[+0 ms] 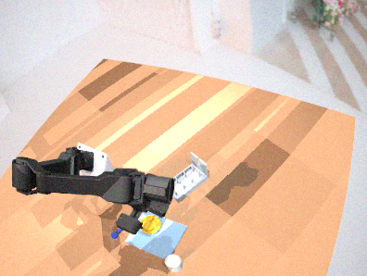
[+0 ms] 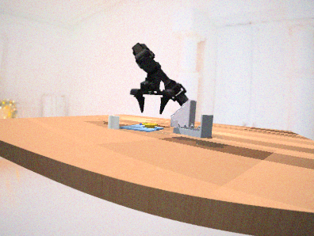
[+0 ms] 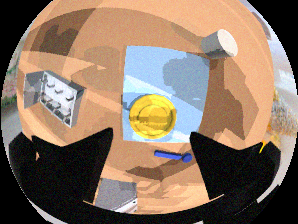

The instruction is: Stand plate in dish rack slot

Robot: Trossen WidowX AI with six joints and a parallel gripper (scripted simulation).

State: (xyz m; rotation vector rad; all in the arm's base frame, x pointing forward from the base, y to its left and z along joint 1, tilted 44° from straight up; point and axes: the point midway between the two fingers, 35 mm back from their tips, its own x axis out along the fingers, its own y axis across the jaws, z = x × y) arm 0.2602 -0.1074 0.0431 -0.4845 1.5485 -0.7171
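The yellow plate is 50 mm below my gripper tip. Also, from my gripper tip: light blue mat: 20 mm ahead, 30 mm to the right, 60 mm below; white cup: 120 mm ahead, 110 mm to the right, 40 mm below; blue spoon: 90 mm behind, 50 mm to the right, 60 mm below.
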